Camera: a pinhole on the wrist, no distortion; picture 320 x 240 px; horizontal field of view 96.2 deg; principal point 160.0 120.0 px. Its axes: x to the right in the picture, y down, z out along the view. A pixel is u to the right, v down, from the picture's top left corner.
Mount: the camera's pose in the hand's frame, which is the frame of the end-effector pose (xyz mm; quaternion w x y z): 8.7 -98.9 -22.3 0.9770 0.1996 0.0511 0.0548
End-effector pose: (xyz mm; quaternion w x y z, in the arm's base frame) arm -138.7 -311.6 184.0 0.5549 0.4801 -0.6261 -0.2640
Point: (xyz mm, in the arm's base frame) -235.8 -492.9 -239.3
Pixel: 119 46
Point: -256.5 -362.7 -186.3
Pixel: 68 77
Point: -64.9 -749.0 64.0
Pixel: outside the picture
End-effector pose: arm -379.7 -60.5 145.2 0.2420 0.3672 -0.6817 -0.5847
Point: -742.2 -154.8 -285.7
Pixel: 250 78
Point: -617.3 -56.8 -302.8
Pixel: 202 63
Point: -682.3 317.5 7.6
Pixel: 115 204
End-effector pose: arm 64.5 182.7 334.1 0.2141 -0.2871 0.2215 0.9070
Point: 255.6 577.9 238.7
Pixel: outside the picture
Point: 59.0 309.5 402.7
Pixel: 134 208
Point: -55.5 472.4 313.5
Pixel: 243 117
